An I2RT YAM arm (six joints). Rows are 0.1 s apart.
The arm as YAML. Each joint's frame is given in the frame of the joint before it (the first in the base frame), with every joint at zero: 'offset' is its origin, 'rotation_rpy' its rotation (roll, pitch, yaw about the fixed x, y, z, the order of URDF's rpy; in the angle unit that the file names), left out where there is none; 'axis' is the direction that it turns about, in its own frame. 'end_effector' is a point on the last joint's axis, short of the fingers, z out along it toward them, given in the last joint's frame.
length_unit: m
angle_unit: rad
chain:
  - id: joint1
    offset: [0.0, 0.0, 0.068]
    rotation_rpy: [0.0, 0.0, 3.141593]
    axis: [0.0, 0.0, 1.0]
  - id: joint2
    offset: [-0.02, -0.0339, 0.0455]
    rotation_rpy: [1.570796, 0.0, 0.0]
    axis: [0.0, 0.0, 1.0]
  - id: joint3
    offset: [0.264, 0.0, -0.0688]
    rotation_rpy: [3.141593, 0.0, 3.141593]
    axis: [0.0, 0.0, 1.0]
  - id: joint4
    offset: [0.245, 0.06, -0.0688]
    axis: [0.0, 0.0, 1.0]
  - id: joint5
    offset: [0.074, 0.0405, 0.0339]
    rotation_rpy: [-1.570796, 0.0, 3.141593]
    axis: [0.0, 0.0, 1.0]
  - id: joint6
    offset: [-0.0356, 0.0, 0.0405]
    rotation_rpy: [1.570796, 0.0, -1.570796]
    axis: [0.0, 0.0, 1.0]
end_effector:
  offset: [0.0, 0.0, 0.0]
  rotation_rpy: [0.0, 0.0, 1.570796]
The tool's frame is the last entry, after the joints.
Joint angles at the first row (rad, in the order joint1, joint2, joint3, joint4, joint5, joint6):
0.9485, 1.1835, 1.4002, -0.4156, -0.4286, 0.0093
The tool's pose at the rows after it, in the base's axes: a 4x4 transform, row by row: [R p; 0 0 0 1], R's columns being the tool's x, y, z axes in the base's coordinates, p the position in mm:
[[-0.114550 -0.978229 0.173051 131.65], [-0.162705 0.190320 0.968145 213.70], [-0.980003 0.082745 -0.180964 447.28], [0 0 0 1]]
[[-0.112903 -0.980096 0.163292 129.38], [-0.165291 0.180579 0.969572 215.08], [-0.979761 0.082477 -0.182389 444.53], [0 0 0 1]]
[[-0.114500 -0.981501 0.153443 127.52], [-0.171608 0.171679 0.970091 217.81], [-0.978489 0.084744 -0.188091 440.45], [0 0 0 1]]
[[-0.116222 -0.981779 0.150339 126.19], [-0.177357 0.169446 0.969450 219.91], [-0.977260 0.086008 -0.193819 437.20], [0 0 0 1]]
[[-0.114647 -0.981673 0.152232 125.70], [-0.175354 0.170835 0.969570 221.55], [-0.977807 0.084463 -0.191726 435.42], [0 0 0 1]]
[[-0.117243 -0.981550 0.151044 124.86], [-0.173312 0.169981 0.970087 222.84], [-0.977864 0.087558 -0.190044 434.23], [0 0 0 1]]
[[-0.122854 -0.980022 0.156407 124.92], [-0.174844 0.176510 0.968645 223.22], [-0.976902 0.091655 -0.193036 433.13], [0 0 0 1]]
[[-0.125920 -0.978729 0.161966 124.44], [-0.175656 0.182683 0.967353 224.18], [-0.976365 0.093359 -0.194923 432.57], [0 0 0 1]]
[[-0.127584 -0.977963 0.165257 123.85], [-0.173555 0.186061 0.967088 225.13], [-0.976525 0.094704 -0.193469 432.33], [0 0 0 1]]
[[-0.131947 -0.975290 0.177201 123.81], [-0.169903 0.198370 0.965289 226.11], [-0.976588 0.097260 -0.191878 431.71], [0 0 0 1]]
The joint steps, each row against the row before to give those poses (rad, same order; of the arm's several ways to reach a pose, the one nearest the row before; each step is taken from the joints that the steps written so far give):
0.0115, -0.0026, -0.0050, 0.0011, 0.0023, -0.0087
0.0107, -0.0042, -0.0137, 0.0080, 0.0008, -0.0008
0.0126, -0.0004, -0.0152, 0.0088, 0.0030, 0.0004
0.0099, 0.0000, -0.0115, 0.0057, 0.0073, 0.0004
0.0061, 0.0004, -0.0088, 0.0122, 0.0076, 0.0011
0.0061, 0.0000, -0.0061, 0.0084, 0.0046, 0.0050
0.0015, -0.0001, -0.0034, 0.0008, 0.0072, 0.0046
0.0050, 0.0012, -0.0011, 0.0011, 0.0107, 0.0034
0.0049, 0.0008, -0.0016, 0.0046, 0.0080, 0.0038
0.0042, 0.0008, -0.0034, 0.0073, 0.0160, 0.0069

